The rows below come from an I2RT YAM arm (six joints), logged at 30 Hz.
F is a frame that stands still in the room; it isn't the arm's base.
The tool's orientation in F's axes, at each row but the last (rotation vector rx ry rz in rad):
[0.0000, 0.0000, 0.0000]
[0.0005, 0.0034, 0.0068]
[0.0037, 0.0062, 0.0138]
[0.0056, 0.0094, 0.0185]
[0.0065, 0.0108, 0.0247]
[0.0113, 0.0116, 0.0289]
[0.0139, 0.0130, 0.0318]
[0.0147, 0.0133, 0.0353]
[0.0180, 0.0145, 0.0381]
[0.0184, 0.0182, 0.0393]
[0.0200, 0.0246, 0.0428]
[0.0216, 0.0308, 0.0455]
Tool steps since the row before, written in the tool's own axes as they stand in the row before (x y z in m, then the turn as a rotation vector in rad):
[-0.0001, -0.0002, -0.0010, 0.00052, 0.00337, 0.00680]
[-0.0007, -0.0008, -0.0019, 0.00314, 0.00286, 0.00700]
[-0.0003, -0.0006, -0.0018, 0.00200, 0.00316, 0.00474]
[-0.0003, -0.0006, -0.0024, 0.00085, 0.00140, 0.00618]
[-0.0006, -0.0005, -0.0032, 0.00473, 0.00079, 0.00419]
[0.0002, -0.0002, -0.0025, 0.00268, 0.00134, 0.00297]
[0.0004, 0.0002, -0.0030, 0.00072, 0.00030, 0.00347]
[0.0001, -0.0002, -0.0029, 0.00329, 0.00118, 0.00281]
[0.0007, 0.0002, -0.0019, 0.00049, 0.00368, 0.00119]
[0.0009, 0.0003, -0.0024, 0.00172, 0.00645, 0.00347]
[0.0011, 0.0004, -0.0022, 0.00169, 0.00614, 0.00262]
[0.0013, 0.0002, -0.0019, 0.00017, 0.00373, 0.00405]
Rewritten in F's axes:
[-0.0001, -0.0002, -0.0010, 0.00052, 0.00337, 0.00680]
[-0.0007, -0.0008, -0.0019, 0.00314, 0.00288, 0.00699]
[-0.0003, -0.0006, -0.0018, 0.00199, 0.00317, 0.00474]
[-0.0003, -0.0006, -0.0024, 0.00088, 0.00138, 0.00618]
[-0.0006, -0.0005, -0.0032, 0.00475, 0.00088, 0.00414]
[0.0002, -0.0002, -0.0025, 0.00268, 0.00138, 0.00295]
[0.0004, 0.0003, -0.0030, 0.00076, 0.00028, 0.00346]
[0.0001, -0.0002, -0.0029, 0.00328, 0.00125, 0.00278]
[0.0007, 0.0003, -0.0019, 0.00037, 0.00367, 0.00125]
[0.0008, 0.0004, -0.0024, 0.00153, 0.00645, 0.00356]
[0.0010, 0.0005, -0.0022, 0.00149, 0.00615, 0.00270]
[0.0012, 0.0003, -0.0019, 0.00013, 0.00365, 0.00413]

